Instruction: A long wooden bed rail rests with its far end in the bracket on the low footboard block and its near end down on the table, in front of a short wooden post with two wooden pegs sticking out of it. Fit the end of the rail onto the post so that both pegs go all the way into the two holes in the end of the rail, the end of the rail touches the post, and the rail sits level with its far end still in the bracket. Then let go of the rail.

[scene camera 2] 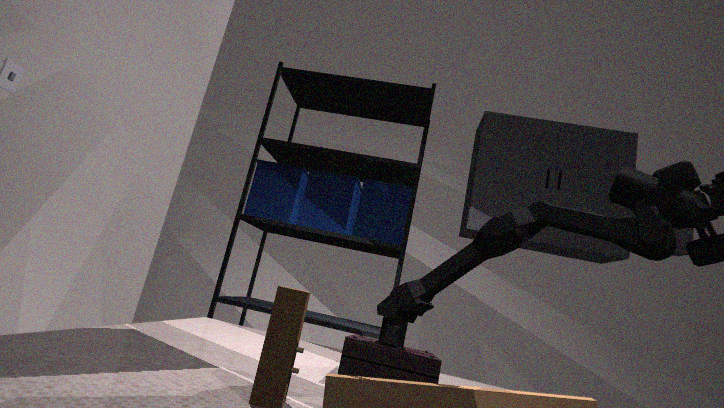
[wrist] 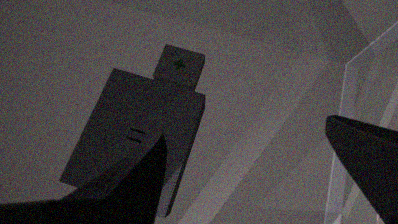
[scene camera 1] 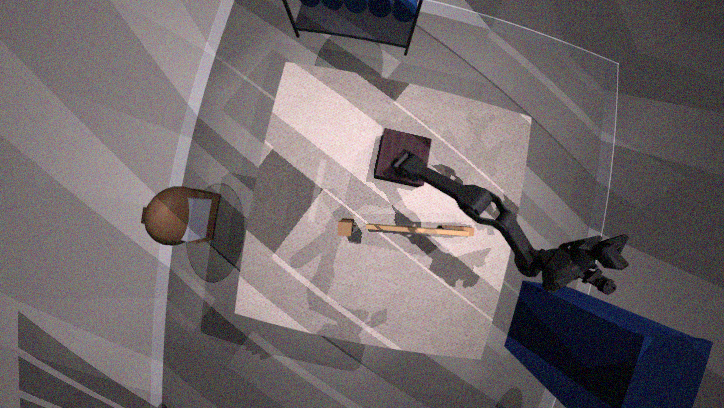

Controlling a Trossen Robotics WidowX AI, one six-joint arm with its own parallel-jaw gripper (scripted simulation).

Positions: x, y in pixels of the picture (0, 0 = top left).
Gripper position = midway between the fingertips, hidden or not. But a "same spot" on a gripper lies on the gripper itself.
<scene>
my gripper: scene camera 2; wrist; scene camera 1 613, 236
same spot on my gripper: point(wrist: 135, 182) = point(scene camera 2: 693, 191)
</scene>
